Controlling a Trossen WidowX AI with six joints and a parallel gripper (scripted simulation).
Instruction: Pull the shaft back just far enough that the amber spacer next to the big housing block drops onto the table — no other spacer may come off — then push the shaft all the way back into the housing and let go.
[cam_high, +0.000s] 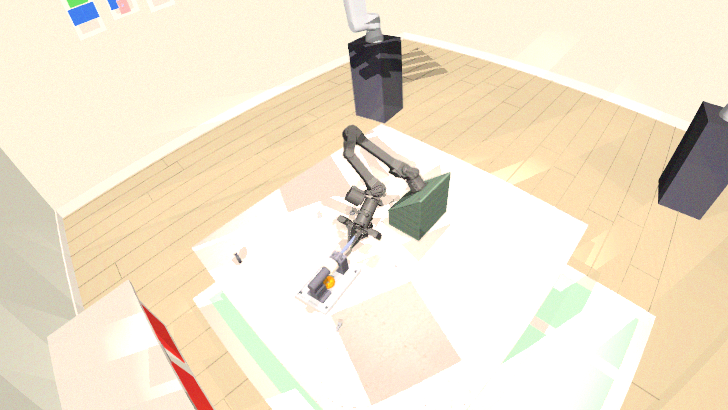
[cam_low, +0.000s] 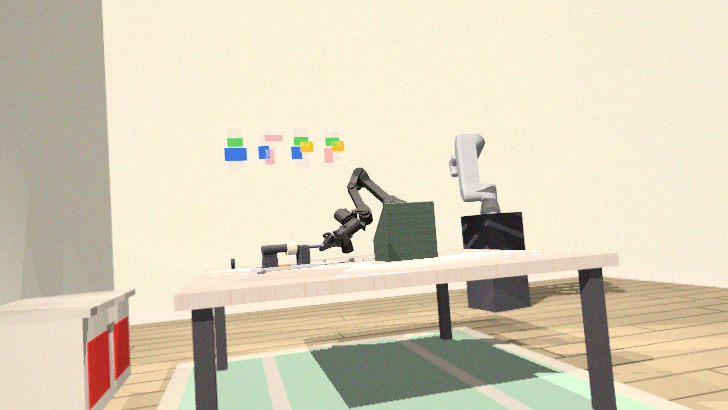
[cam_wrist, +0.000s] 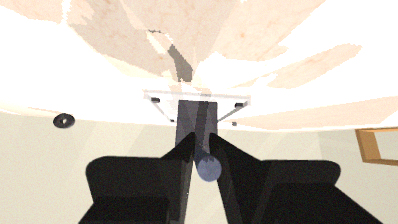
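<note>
My gripper tip is 60 mm short of the blue-grey shaft and 20 mm below it. Round my gripper tip: white spacer (120 mm ahead, 20 mm above); amber spacer (160 mm ahead, 10 mm to the left, 50 mm below); small dark ring (290 mm ahead, 390 mm to the right, 40 mm below).
</note>
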